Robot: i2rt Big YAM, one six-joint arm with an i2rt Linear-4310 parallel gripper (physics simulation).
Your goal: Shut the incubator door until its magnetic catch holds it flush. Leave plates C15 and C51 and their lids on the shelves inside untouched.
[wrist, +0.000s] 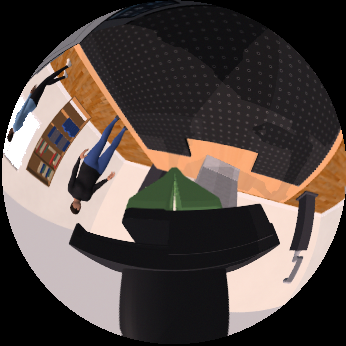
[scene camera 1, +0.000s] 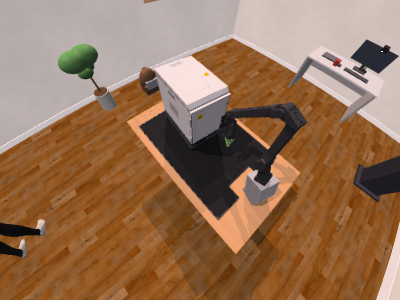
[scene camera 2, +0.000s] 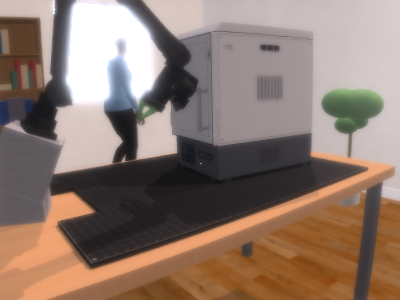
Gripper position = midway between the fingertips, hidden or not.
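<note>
There is an incubator door [scene camera 1: 206, 119] that I can see, and with it my own gripper [wrist: 173, 172].
</note>
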